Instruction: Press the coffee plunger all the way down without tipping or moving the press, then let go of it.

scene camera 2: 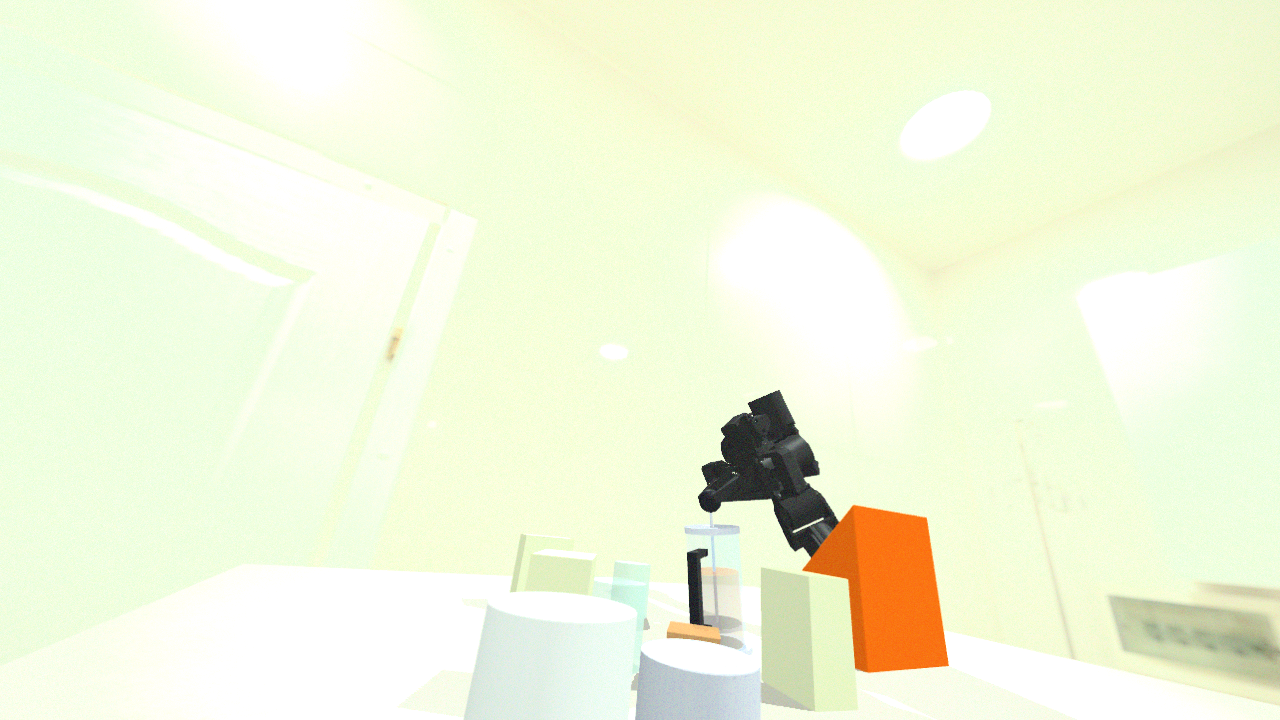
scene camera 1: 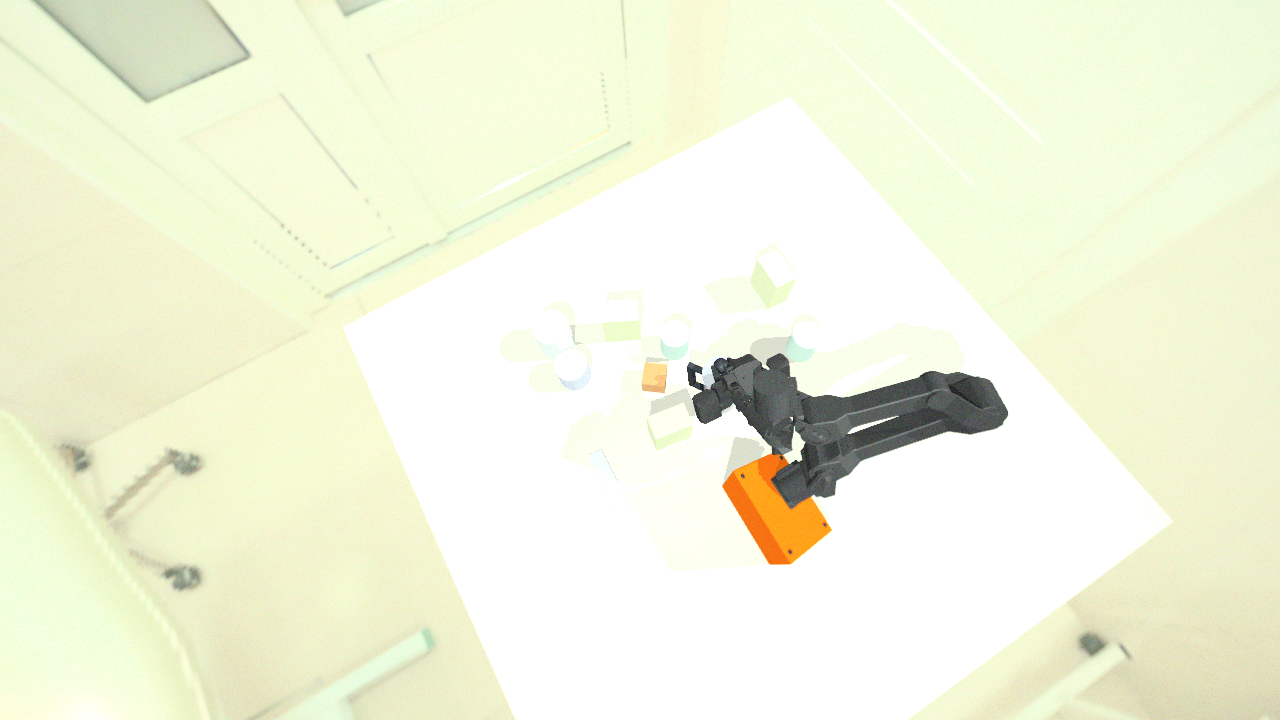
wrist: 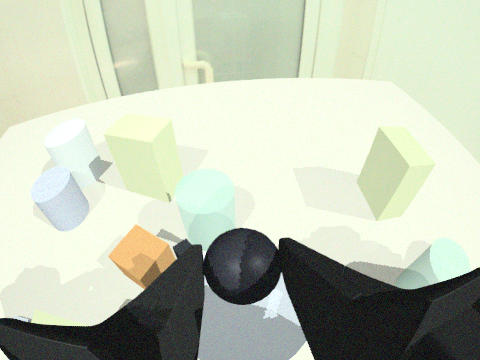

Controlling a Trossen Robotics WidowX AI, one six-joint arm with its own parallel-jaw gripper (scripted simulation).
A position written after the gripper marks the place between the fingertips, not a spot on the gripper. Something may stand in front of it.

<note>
In view: the gripper [scene camera 2: 706, 499], a coffee press [scene camera 2: 715, 587] and an orange cube [scene camera 2: 679, 630].
The coffee press is seen too in scene camera 1 [scene camera 1: 720, 363] and in the wrist view [wrist: 246, 303]. The orange cube is seen too in the wrist view [wrist: 142, 257]. The gripper also shows in scene camera 1 [scene camera 1: 719, 363] and in the wrist view [wrist: 241, 251].
</note>
